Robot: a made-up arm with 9 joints.
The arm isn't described. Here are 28 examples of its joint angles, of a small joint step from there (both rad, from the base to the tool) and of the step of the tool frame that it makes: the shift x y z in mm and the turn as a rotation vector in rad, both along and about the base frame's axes.
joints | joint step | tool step
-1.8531 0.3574 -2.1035 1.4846 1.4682 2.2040 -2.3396 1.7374 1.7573 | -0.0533 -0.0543 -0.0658 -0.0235 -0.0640 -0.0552 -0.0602 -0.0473 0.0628 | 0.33 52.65 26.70 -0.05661 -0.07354 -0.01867
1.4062 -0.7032 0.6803 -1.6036 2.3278 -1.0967 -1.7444 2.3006 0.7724 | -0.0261 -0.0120 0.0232 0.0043 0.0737 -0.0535 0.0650 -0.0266 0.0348 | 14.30 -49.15 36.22 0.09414 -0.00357 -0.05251
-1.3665 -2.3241 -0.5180 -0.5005 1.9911 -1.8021 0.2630 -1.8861 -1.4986 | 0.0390 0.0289 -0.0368 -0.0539 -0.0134 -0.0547 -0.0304 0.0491 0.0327 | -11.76 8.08 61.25 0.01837 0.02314 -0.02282
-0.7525 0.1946 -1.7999 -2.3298 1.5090 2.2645 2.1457 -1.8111 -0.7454 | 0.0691 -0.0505 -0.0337 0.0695 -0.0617 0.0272 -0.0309 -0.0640 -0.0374 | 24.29 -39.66 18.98 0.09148 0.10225 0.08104
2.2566 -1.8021 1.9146 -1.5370 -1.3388 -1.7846 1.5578 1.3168 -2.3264 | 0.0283 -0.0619 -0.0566 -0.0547 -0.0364 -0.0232 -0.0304 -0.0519 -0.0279 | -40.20 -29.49 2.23 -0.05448 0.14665 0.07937
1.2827 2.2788 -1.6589 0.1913 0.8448 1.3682 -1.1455 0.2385 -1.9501 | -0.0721 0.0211 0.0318 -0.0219 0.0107 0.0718 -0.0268 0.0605 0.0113 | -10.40 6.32 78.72 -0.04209 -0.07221 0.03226
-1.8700 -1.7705 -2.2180 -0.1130 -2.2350 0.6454 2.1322 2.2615 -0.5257 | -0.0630 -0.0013 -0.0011 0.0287 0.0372 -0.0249 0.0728 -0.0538 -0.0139 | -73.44 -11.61 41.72 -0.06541 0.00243 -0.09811
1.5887 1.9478 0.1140 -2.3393 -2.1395 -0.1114 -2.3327 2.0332 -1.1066 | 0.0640 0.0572 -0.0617 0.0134 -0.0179 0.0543 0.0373 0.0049 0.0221 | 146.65 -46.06 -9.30 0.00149 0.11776 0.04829
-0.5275 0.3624 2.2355 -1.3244 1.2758 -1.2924 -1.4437 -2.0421 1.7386 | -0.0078 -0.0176 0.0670 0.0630 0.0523 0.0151 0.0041 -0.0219 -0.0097 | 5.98 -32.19 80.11 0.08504 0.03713 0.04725
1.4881 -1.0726 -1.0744 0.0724 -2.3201 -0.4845 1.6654 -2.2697 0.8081 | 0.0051 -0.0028 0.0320 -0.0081 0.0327 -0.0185 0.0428 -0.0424 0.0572 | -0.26 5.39 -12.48 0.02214 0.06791 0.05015
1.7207 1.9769 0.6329 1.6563 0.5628 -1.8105 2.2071 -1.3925 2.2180 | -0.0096 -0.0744 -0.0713 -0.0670 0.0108 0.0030 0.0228 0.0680 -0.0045 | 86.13 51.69 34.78 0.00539 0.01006 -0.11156
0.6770 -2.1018 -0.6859 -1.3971 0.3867 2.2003 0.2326 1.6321 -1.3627 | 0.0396 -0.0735 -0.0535 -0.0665 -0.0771 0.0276 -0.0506 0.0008 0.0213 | 85.96 -125.20 -20.70 0.05957 0.08188 -0.17616
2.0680 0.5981 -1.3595 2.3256 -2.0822 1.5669 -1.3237 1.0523 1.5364 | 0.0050 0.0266 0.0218 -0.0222 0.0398 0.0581 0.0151 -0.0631 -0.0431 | 27.99 41.84 7.01 0.13739 -0.00834 0.00767
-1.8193 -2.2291 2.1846 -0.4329 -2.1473 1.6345 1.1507 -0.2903 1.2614 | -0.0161 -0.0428 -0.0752 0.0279 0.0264 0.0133 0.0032 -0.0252 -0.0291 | -52.11 45.27 -3.42 0.03906 -0.01846 0.09509
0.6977 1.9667 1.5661 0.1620 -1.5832 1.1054 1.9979 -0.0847 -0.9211 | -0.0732 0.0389 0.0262 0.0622 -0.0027 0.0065 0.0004 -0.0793 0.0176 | -38.95 54.35 -16.73 0.00708 -0.05013 -0.04205
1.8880 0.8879 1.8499 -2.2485 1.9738 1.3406 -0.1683 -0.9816 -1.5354 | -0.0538 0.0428 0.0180 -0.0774 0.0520 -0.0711 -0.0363 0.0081 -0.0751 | -155.71 100.31 -39.25 -0.17180 -0.08302 -0.00425
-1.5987 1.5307 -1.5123 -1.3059 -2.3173 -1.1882 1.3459 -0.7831 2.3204 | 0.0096 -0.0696 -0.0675 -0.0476 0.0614 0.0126 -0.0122 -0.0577 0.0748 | 62.02 64.88 7.82 -0.04736 -0.01278 0.05733
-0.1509 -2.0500 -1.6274 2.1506 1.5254 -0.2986 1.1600 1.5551 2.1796 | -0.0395 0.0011 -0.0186 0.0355 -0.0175 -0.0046 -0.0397 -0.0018 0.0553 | -30.94 19.89 -25.75 -0.04945 0.05610 0.01552
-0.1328 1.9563 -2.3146 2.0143 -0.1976 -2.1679 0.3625 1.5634 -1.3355 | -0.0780 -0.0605 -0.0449 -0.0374 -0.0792 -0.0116 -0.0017 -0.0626 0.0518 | 34.49 -49.38 -29.18 -0.09682 -0.06220 -0.02183
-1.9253 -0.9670 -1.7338 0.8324 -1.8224 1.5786 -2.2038 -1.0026 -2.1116 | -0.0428 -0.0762 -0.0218 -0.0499 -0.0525 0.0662 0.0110 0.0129 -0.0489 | 58.03 34.67 40.81 -0.00544 -0.14533 0.11943
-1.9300 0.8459 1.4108 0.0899 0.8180 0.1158 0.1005 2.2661 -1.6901 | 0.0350 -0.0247 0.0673 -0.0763 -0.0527 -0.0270 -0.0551 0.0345 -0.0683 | 54.99 9.31 -14.49 0.01296 0.00925 0.03781
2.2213 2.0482 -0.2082 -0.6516 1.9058 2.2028 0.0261 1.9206 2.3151 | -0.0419 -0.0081 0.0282 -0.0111 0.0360 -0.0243 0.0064 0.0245 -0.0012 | 72.35 -38.61 72.78 -0.04709 -0.07403 0.00759
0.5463 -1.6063 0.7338 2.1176 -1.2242 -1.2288 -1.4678 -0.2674 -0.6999 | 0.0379 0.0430 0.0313 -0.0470 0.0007 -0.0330 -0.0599 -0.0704 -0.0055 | 56.30 9.57 -18.79 0.04708 0.06246 -0.03329
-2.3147 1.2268 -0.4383 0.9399 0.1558 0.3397 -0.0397 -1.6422 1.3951 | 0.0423 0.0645 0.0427 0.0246 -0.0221 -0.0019 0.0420 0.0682 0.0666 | -54.53 65.32 33.20 0.09682 -0.03033 -0.10278
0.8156 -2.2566 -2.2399 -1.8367 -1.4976 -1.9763 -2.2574 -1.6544 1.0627 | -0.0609 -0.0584 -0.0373 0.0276 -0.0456 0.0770 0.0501 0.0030 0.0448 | -3.38 30.14 28.27 0.12204 -0.02900 -0.05780
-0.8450 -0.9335 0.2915 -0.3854 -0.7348 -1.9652 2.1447 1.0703 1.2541 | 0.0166 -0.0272 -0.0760 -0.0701 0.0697 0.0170 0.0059 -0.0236 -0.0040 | 14.37 43.80 -6.09 0.06572 -0.00560 0.08048
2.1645 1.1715 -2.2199 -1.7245 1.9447 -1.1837 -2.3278 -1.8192 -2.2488 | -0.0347 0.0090 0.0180 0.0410 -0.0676 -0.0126 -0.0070 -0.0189 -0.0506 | 34.34 16.93 -30.48 -0.02757 0.00297 -0.06829
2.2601 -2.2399 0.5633 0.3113 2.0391 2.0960 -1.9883 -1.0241 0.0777 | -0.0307 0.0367 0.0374 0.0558 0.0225 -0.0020 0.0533 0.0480 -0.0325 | -121.72 -72.24 48.84 0.11622 -0.11399 0.09653
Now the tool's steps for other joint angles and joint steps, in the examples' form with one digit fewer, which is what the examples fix.
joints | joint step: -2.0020 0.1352 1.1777 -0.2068 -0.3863 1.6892 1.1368 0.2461 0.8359 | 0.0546 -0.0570 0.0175 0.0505 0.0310 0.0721 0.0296 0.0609 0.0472
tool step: -67.5 -61.4 52.6 -0.0407 0.0843 -0.1229
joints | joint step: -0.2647 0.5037 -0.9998 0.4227 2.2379 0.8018 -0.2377 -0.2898 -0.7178 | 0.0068 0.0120 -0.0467 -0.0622 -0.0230 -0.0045 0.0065 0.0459 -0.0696
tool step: 51.5 -99.1 -45.3 -0.0162 -0.0984 0.1134
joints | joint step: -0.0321 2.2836 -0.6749 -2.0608 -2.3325 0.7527 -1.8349 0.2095 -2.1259 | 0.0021 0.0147 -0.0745 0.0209 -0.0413 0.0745 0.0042 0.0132 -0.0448
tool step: 51.0 21.4 12.7 0.0127 -0.0252 0.0089
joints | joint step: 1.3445 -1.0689 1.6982 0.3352 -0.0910 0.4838 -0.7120 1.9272 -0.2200 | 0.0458 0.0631 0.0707 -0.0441 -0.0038 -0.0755 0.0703 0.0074 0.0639
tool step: -87.7 -85.6 112.6 0.0058 0.2549 0.0911
